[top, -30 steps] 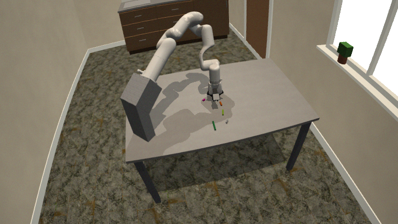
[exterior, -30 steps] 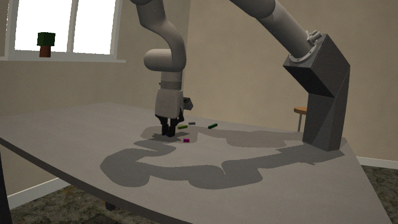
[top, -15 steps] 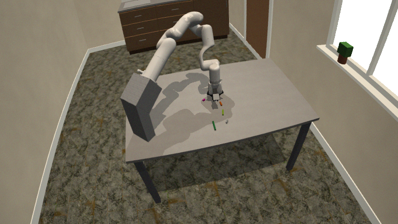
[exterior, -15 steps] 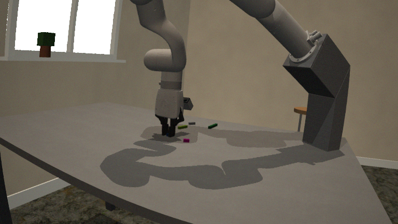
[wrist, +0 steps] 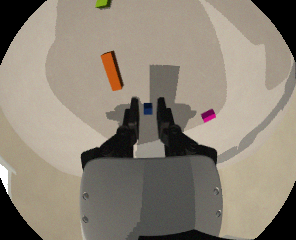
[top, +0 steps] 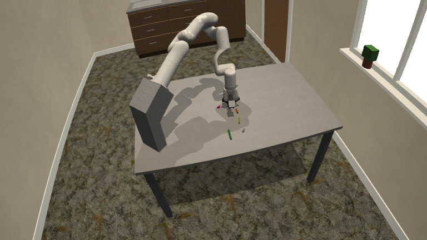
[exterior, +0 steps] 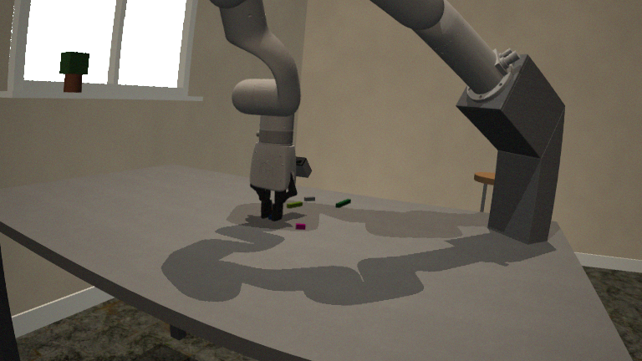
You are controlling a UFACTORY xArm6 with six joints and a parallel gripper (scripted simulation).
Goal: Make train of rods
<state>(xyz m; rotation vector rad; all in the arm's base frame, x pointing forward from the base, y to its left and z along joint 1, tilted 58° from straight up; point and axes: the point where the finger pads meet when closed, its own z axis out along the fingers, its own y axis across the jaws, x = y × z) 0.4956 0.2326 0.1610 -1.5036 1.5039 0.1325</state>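
My gripper is now 20 mm above the blue rod. Also, from my hand: lime rod: 130 mm to the right, 70 mm ahead, 20 mm below; orange rod: 50 mm ahead, 40 mm to the right, 20 mm below; magenta rod: 90 mm behind, 20 mm below, 10 mm to the right.
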